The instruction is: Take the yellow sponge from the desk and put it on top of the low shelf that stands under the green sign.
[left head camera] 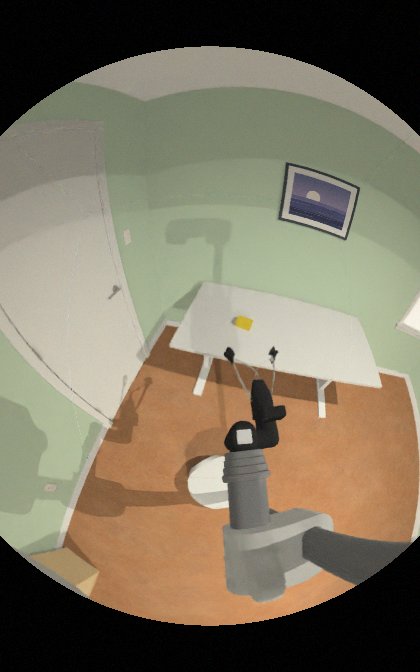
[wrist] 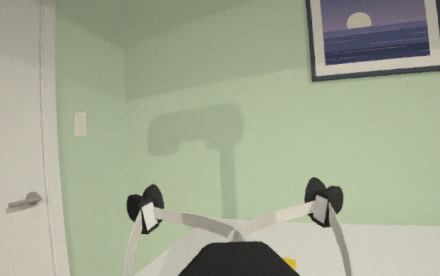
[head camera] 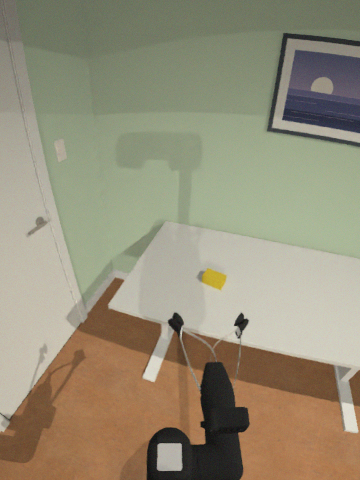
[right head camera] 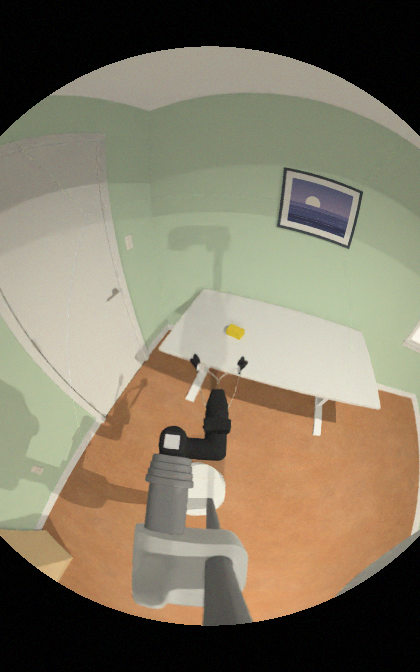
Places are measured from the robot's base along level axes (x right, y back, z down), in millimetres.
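Pixels of known places: gripper, fingertip midpoint: [wrist: 233, 197] [head camera: 208, 314].
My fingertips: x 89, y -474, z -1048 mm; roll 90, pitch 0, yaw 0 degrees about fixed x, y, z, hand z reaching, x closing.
Behind a point stands the place of what it marks.
The yellow sponge [head camera: 214, 279] {x 199, y -922, z -737 mm} [left head camera: 244, 323] [right head camera: 235, 331] lies on the white desk [head camera: 295, 300] {x 581, y -825, z -693 mm} [left head camera: 320, 340] [right head camera: 320, 355], toward its left end. In the wrist view a small part of the sponge [wrist: 289, 264] {x 239, y -926, z -738 mm} shows at the bottom, mostly hidden behind the black gripper body; part of the desk [wrist: 390, 250] {x 611, y -1047, z -693 mm} shows too. My gripper [head camera: 208, 324] {x 89, y -474, z -1048 mm} [left head camera: 251, 354] [right head camera: 219, 362] [wrist: 233, 197] {x 89, y -474, z -1048 mm} is open and empty, fingertips wide apart. In the head view the tips appear over the desk's front edge, on the near side of the sponge. The green sign and the low shelf under it do not show.
A door [head camera: 30, 260] {x -738, y -1023, z -735 mm} [left head camera: 55, 260] [right head camera: 55, 270] is at the left. A framed picture [head camera: 325, 90] {x 692, y -1307, z -1555 mm} [left head camera: 320, 201] [right head camera: 320, 207] [wrist: 375, 40] {x 733, y -1294, z -1477 mm} hangs above the desk. A light wooden unit [left head camera: 65, 567] [right head camera: 35, 545] shows at the lower left.
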